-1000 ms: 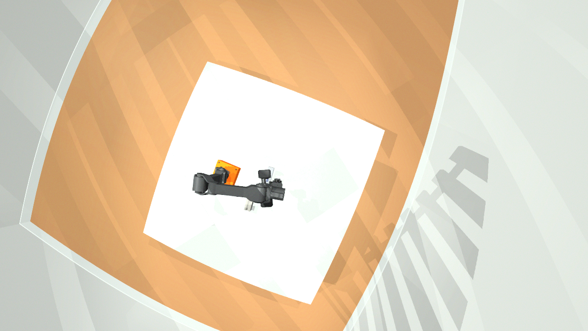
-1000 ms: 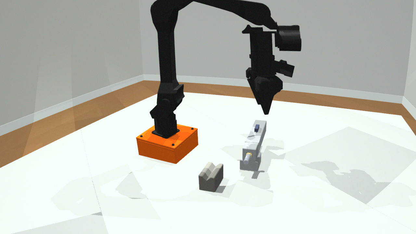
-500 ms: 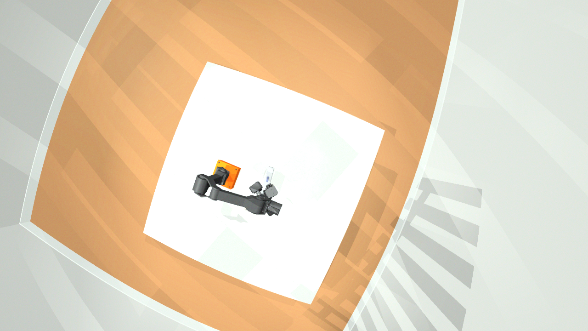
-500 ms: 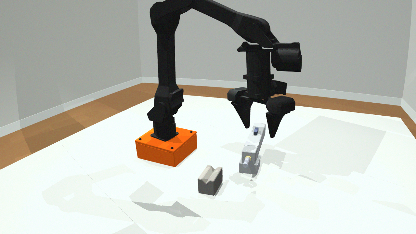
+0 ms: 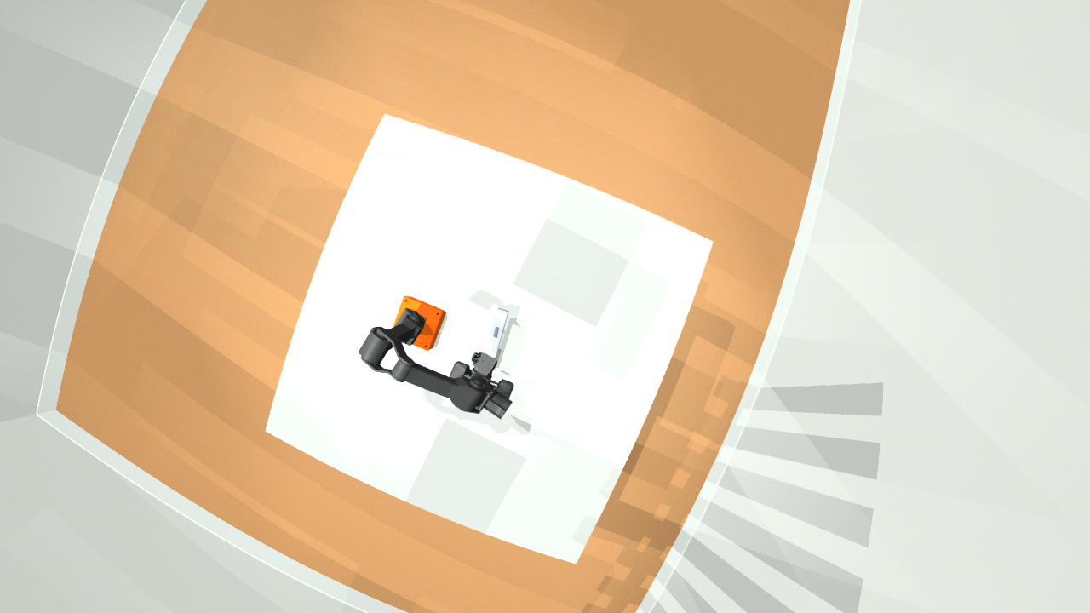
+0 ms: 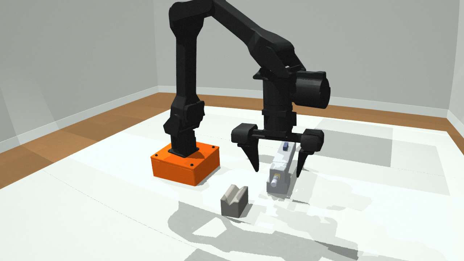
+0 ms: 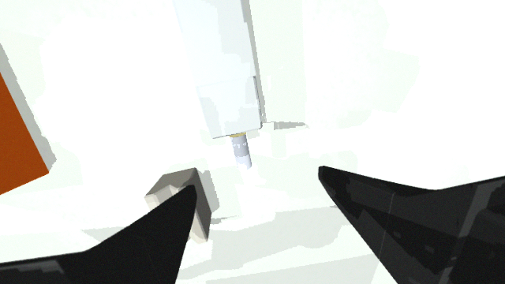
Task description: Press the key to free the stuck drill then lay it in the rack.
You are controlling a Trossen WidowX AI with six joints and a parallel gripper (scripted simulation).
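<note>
The drill lies 60 mm to the left of my gripper tip, 20 mm below it and 20 mm behind it. From my gripper tip the other things lie so: pale grey block: 120 mm to the left, 40 mm behind, 30 mm below; then grey v-grooved rack: 70 mm behind, 60 mm to the right, 50 mm below; then dark blue key: 140 mm to the left, 40 mm behind, 20 mm below.
</note>
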